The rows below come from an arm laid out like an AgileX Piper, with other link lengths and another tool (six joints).
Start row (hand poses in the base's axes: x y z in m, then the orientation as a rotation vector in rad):
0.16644, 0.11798, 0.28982, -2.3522, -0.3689, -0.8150
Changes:
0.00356, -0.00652, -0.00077, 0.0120, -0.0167, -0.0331
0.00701, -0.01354, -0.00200, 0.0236, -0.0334, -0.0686
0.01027, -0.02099, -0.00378, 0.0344, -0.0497, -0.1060
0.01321, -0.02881, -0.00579, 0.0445, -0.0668, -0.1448
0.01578, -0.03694, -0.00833, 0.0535, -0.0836, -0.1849
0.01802, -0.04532, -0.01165, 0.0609, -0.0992, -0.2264
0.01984, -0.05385, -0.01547, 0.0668, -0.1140, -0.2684
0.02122, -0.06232, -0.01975, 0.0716, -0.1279, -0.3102
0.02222, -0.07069, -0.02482, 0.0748, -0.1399, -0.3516
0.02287, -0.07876, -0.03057, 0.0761, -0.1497, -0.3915
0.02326, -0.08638, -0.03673, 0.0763, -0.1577, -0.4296
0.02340, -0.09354, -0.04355, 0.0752, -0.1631, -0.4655
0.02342, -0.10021, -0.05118, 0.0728, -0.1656, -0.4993
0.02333, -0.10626, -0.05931, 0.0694, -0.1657, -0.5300
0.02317, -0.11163, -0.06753, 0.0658, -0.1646, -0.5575
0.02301, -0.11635, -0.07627, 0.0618, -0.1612, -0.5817
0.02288, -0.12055, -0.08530, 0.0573, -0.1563, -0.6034
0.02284, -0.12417, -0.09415, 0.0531, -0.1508, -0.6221
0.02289, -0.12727, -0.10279, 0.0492, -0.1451, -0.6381
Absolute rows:
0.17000, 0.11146, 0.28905, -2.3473, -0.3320, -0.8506
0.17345, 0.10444, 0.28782, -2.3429, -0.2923, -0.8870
0.17671, 0.09699, 0.28604, -2.3390, -0.2504, -0.9236
0.17965, 0.08917, 0.28403, -2.3351, -0.2074, -0.9616
0.18222, 0.08104, 0.28149, -2.3317, -0.1630, -0.9996
0.18446, 0.07266, 0.27817, -2.3297, -0.1168, -1.0366
0.18628, 0.06413, 0.27435, -2.3285, -0.0701, -1.0727
0.18766, 0.05566, 0.27007, -2.3277, -0.0235, -1.1075
0.18866, 0.04729, 0.26500, -2.3281, 0.0231, -1.1397
0.18931, 0.03922, 0.25925, -2.3300, 0.0683, -1.1686
0.18970, 0.03160, 0.25309, -2.3327, 0.1118, -1.1945
0.18984, 0.02444, 0.24627, -2.3367, 0.1535, -1.2162
0.18986, 0.01777, 0.23864, -2.3423, 0.1936, -1.2336
0.18977, 0.01172, 0.23051, -2.3490, 0.2306, -1.2467
0.18961, 0.00635, 0.22229, -2.3557, 0.2642, -1.2570
0.18945, 0.00163, 0.21355, -2.3631, 0.2946, -1.2631
0.18932, -0.00257, 0.20452, -2.3712, 0.3225, -1.2664
0.18928, -0.00619, 0.19567, -2.3788, 0.3470, -1.2675
0.18933, -0.00929, 0.18703, -2.3859, 0.3683, -1.2673

